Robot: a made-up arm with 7 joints.
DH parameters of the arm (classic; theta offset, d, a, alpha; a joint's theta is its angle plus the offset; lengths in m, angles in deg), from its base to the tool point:
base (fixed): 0 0.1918 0 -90
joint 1: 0 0.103 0.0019 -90
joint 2: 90 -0.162 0.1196 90
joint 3: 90 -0.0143 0.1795 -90
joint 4: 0 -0.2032 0.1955 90
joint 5: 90 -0.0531 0.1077 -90
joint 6: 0 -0.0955 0.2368 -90
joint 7: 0 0.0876 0.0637 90
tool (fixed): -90 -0.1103 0 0
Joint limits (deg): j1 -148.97..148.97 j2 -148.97..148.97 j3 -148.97..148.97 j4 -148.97..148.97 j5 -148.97..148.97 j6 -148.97..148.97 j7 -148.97..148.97
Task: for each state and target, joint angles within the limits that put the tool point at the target. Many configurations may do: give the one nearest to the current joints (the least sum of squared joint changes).
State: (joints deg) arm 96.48 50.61 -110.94 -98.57 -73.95 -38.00 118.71
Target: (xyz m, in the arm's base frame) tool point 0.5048 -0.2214 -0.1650
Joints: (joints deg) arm 95.40 33.39 -122.94 -95.97 -90.16 -36.89 109.20
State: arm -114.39 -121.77 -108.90 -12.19 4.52 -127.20 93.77
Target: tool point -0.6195 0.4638 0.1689
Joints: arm -126.97 -119.24 -122.22 -10.81 3.29 -130.62 95.90
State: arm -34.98 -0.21 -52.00 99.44 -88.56 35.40 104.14
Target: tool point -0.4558 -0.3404 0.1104
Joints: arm -51.26 -6.64 -35.70 81.46 -84.61 32.65 107.66
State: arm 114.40 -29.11 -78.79 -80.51 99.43 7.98 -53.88
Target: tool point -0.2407 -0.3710 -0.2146
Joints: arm 131.29 -57.79 -68.57 -99.03 94.38 29.78 -53.23
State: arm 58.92 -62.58 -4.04 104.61 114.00 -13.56 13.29
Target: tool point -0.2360 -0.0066 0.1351
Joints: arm 90.77 -43.39 3.15 137.63 94.85 -60.91 3.89
